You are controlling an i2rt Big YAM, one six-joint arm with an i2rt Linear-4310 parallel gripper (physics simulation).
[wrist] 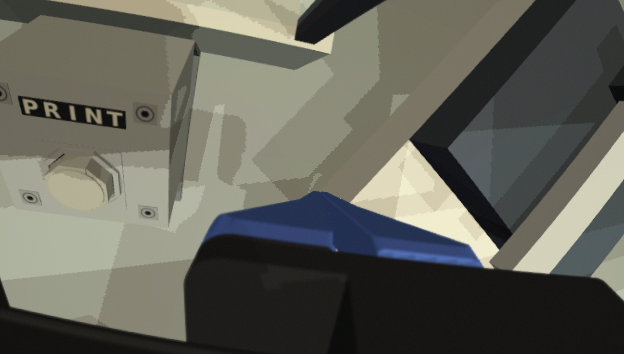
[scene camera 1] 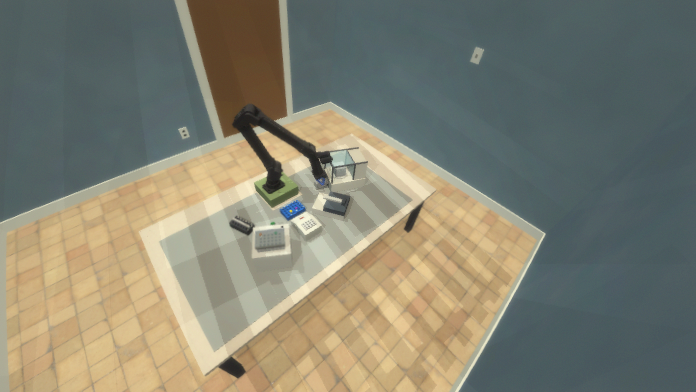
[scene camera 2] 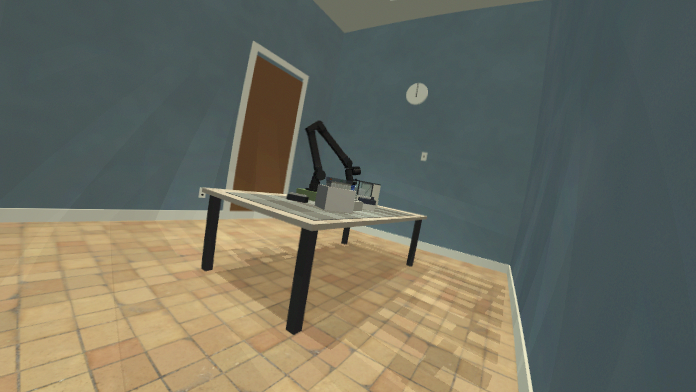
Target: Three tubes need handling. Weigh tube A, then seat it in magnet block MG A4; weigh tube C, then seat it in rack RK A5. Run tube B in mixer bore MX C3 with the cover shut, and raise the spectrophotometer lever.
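Places are measured from the arm's base along level axes (x ahead, y left, z up), in metres.
Where they show: gripper, fingertip midpoint: (wrist: pixel 317 207) (scene camera 1: pixel 323 185); arm's base, link origin: (scene camera 1: pixel 273 186) (scene camera 2: pixel 313 191).
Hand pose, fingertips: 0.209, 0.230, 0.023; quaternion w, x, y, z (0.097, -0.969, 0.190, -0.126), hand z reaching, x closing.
Note:
Things, the pixels of their top centre, and the offset from my fingertips, as dx, dy, dz. "*": a spot on its surface instead.
- glass-sided weighing balance, surface spot: (scene camera 1: pixel 359 171) * +0.098, +0.228, +0.054
- grey box labelled PRINT, surface spot: (wrist: pixel 145 135) * -0.053, +0.043, -0.014
- round button, surface spot: (wrist: pixel 76 187) * -0.087, +0.031, -0.018
- blue rack, surface spot: (scene camera 1: pixel 291 210) * +0.017, -0.262, -0.033
- white keypad device, top centre: (scene camera 1: pixel 306 220) (scene camera 2: pixel 350 198) +0.140, -0.252, -0.019
- dark device with a pale bar, top centre: (wrist: pixel 590 211) (scene camera 1: pixel 331 197) (scene camera 2: pixel 363 195) +0.125, -0.042, +0.013
- balance's dark-framed glass, surface spot: (wrist: pixel 530 120) * +0.113, +0.004, -0.009
My gripper (scene camera 1: pixel 322 184) (scene camera 2: pixel 353 188) (wrist: pixel 317 207) is shut, its blue fingertips together with nothing between them. It is in front of the glass-sided weighing balance (scene camera 1: pixel 359 171) (scene camera 2: pixel 376 194). In the wrist view a grey box labelled PRINT (wrist: pixel 145 135), with a round button (wrist: pixel 76 187), is left of the fingertips. A blue rack (scene camera 1: pixel 292 210) with small coloured spots stands near the arm base. A black block with a row of slots (scene camera 1: pixel 241 225) lies at the left. A grey block with many holes (scene camera 1: pixel 270 238) sits on a pale housing. Tubes A, B and C cannot be told apart.
A white keypad device (scene camera 1: pixel 307 224) stands beside the blue rack. A dark device with a pale bar (scene camera 1: pixel 336 204) stands in front of the balance. The balance's dark-framed glass (wrist: pixel 530 120) rises close to the right of the fingertips. The green arm base (scene camera 1: pixel 283 193) is at the back edge.

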